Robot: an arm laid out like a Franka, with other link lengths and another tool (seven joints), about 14 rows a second.
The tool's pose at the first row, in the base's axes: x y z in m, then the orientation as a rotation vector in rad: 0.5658 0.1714 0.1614 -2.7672 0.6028 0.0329
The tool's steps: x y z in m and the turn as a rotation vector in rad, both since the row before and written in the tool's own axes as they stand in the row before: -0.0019 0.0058 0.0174 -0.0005 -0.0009 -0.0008; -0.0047 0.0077 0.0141 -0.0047 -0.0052 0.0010; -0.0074 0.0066 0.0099 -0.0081 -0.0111 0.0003; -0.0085 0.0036 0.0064 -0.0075 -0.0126 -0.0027; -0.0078 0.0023 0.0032 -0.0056 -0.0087 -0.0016; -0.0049 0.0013 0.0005 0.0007 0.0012 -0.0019; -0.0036 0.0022 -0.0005 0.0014 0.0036 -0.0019
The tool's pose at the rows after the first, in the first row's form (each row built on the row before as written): 0.5624 0.1724 0.1433 -2.7678 0.6015 0.0341; 0.5556 0.1719 0.1280 -2.7711 0.6022 0.0430; 0.5465 0.1721 0.1174 -2.7767 0.6009 0.0610; 0.5374 0.1743 0.1112 -2.7822 0.5950 0.0803; 0.5294 0.1763 0.1084 -2.7863 0.5913 0.0938; 0.5244 0.1772 0.1082 -2.7864 0.5889 0.0915; 0.5202 0.1765 0.1085 -2.7863 0.5870 0.0857
